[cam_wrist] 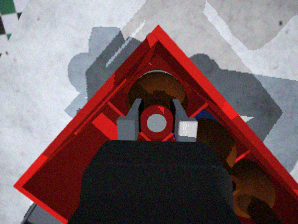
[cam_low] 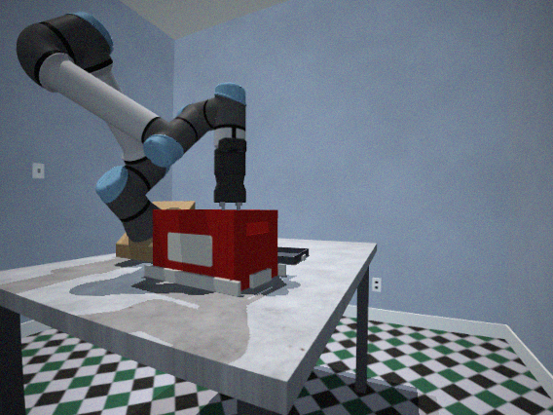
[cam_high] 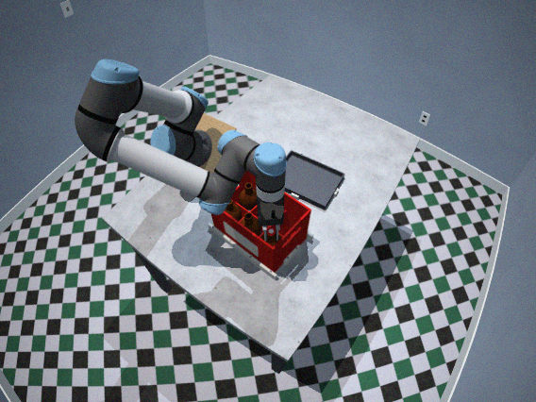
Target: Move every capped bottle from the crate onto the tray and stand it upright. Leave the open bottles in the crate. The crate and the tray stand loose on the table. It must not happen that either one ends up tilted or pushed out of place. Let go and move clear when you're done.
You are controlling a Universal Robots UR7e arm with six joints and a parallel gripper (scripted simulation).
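The capped bottle lies 6 cm below my hand. Also, from my hand: dark tray 35 cm to the left, 13 cm below, 12 cm behind; crate 9 cm behind, 6 cm below, 4 cm to the left.
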